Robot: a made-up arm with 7 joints.
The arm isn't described. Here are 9 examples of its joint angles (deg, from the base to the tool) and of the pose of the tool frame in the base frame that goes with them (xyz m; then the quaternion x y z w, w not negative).
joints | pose
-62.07 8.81 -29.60 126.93 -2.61 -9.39 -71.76 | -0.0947 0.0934 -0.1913 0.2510 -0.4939 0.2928 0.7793
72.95 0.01 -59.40 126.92 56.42 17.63 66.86 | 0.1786 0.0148 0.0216 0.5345 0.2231 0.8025 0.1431
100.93 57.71 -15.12 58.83 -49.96 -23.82 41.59 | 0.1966 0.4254 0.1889 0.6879 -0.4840 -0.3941 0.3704
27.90 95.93 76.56 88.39 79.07 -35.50 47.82 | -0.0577 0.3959 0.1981 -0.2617 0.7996 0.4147 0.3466
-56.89 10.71 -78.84 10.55 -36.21 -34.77 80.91 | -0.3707 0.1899 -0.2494 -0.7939 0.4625 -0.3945 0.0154
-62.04 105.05 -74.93 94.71 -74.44 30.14 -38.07 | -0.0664 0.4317 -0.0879 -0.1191 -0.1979 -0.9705 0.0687
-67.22 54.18 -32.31 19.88 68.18 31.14 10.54 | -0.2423 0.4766 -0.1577 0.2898 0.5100 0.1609 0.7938
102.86 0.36 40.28 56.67 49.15 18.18 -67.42 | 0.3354 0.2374 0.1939 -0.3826 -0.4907 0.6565 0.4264
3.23 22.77 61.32 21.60 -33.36 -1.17 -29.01 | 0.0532 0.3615 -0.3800 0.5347 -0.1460 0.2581 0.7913
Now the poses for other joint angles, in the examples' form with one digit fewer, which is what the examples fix.
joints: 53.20 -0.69 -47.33 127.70 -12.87 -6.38 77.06
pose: 0.187 0.032 -0.020 0.065 0.541 0.820 0.176
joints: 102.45 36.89 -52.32 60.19 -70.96 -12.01 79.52
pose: 0.334 0.257 0.171 0.588 -0.029 -0.638 0.496
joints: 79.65 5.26 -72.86 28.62 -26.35 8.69 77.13
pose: 0.433 0.096 -0.053 0.118 -0.045 -0.783 0.609
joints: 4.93 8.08 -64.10 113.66 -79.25 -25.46 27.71
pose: 0.090 0.020 -0.212 -0.029 0.642 0.765 0.044
